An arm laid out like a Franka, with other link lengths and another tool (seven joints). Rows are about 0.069 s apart.
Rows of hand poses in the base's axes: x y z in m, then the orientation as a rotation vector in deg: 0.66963, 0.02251, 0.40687, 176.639, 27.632, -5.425; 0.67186, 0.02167, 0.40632, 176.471, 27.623, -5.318; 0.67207, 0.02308, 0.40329, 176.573, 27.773, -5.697; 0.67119, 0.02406, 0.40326, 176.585, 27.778, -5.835; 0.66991, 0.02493, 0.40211, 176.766, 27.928, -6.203; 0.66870, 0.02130, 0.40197, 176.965, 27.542, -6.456; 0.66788, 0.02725, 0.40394, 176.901, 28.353, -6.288; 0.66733, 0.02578, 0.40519, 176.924, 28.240, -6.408
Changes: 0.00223, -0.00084, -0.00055, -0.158, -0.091, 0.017; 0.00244, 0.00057, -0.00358, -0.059, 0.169, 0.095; 0.00156, 0.00155, -0.00361, -0.056, 0.259, 0.096; 0.00028, 0.00242, -0.00476, 0.123, 0.521, 0.164; -0.00093, -0.00121, -0.00490, 0.234, 0.697, -0.106; -0.00175, 0.00474, -0.00293, 0.323, 0.606, 0.412; -0.00230, 0.00327, -0.00168, 0.318, 0.681, 0.337
